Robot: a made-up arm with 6 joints.
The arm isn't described. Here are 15 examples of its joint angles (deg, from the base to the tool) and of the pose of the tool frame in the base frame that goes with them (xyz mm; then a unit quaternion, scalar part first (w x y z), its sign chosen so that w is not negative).
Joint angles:
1: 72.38 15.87 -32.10 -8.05 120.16 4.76
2: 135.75 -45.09 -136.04 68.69 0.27 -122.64
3: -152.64 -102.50 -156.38 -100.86 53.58 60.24
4: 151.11 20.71 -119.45 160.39 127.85 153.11
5: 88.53 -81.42 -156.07 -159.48 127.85 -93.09
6: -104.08 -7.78 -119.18 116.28 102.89 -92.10
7: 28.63 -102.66 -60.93 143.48 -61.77 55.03
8: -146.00 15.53 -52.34 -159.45 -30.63 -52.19
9: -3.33 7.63 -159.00 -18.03 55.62 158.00
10: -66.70 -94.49 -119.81 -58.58 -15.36 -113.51
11: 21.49 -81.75 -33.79 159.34 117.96 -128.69
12: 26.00 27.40 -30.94 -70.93 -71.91 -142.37
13: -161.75 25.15 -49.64 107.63 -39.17 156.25
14: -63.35 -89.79 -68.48 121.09 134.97 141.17
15: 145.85 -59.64 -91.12 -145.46 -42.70 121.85
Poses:
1: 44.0 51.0 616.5 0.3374 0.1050 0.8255 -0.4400
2: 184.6 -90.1 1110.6 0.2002 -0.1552 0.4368 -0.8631
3: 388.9 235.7 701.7 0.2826 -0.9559 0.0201 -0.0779
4: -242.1 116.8 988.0 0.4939 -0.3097 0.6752 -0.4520
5: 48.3 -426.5 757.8 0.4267 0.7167 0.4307 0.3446
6: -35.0 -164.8 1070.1 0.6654 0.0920 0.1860 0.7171
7: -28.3 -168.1 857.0 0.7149 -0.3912 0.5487 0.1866
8: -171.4 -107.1 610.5 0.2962 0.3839 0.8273 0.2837
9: 135.8 -79.0 1137.0 0.2682 -0.5682 0.7336 -0.2588
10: -141.9 343.0 880.7 0.3285 -0.4034 0.0371 -0.8532
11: -13.9 -49.3 929.8 0.3292 0.3143 0.3185 -0.8315
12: 117.9 96.8 636.6 0.1335 -0.8074 0.1841 0.5445
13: -242.6 44.3 620.4 0.1942 0.9312 -0.0225 -0.3076
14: -69.8 135.0 936.7 0.0740 -0.9604 0.2163 0.1595
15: -38.7 -32.2 969.2 0.5956 0.0849 -0.0899 -0.7937
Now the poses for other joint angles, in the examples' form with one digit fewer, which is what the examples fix.
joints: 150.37 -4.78 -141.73 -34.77 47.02 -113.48
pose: -113 73 1128 0.123 -0.656 -0.105 0.737
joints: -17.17 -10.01 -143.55 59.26 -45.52 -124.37
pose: -49 -145 1115 0.919 -0.160 -0.333 0.140
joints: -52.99 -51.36 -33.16 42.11 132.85 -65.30
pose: 47 -84 793 0.036 -0.768 -0.385 -0.510
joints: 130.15 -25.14 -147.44 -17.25 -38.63 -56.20
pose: 85 -150 1111 0.013 0.134 -0.664 0.735
